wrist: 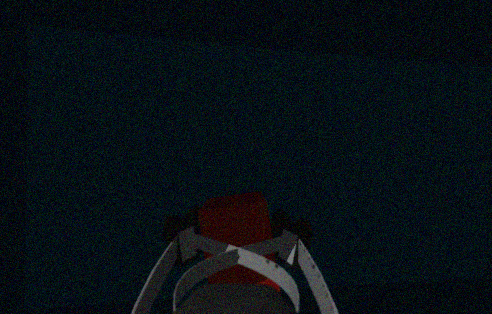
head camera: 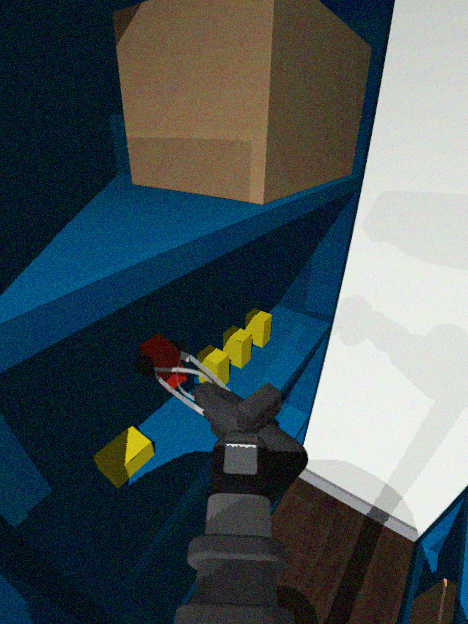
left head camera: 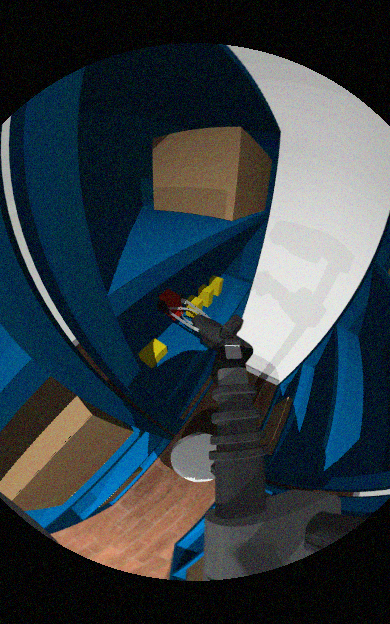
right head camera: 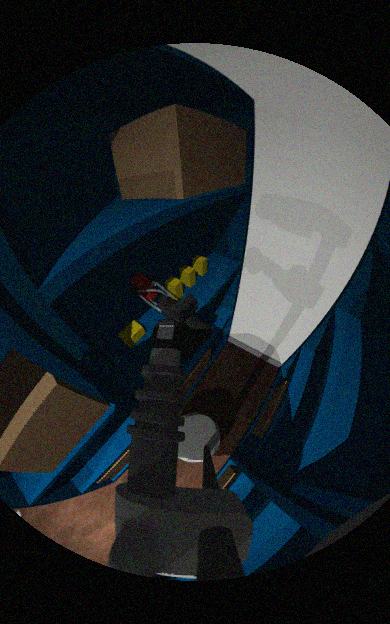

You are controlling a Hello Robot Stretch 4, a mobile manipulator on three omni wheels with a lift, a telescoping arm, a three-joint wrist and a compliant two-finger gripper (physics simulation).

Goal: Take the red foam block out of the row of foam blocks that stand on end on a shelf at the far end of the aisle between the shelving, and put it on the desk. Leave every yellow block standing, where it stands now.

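Places are measured from the robot's base along level axes (x ahead, y left, z up), in metres.
Where they show: gripper, fingertip midpoint: (wrist: 238, 225) (head camera: 154, 350) (left head camera: 166, 297) (right head camera: 138, 281); robot's base at its link origin: (left head camera: 197, 455) (right head camera: 194, 436).
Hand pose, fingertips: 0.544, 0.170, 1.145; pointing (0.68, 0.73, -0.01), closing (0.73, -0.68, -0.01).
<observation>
Each offset is from my fingertips to the top centre of the thing, as dx, dy, dz. Level surfaces: height alone.
The red foam block {-0.012, -0.018, +0.028} (head camera: 160, 351) (left head camera: 170, 298) (right head camera: 141, 281) (wrist: 235, 215) is between the fingertips of my gripper (head camera: 163, 358) (left head camera: 172, 303) (right head camera: 144, 285) (wrist: 238, 225), which is shut on it. The block is held raised above the shelf {dz -0.182} (head camera: 302, 327) and looks slightly tilted in the head view. Three yellow blocks {+0.105, -0.099, -0.092} (head camera: 215, 365) {+0.191, -0.154, -0.092} (head camera: 238, 347) {+0.281, -0.211, -0.092} (head camera: 260, 328) stand on end to the right of the gripper; the fingers partly overlap the nearest one in the head view. Another yellow block {-0.127, +0.049, -0.137} (head camera: 125, 456) (left head camera: 153, 352) (right head camera: 132, 333) stands on the left. The desk does not show.
A cardboard box {+0.270, -0.186, +0.545} (head camera: 196, 100) (left head camera: 195, 170) (right head camera: 145, 155) stands on the upper shelf (head camera: 125, 221), whose front edge runs above the blocks. A white wall (head camera: 423, 151) is at the right. Another cardboard box {-0.531, +0.320, +0.088} (left head camera: 75, 450) is at lower left, beside the wooden floor {dz -1.173} (left head camera: 135, 525).
</observation>
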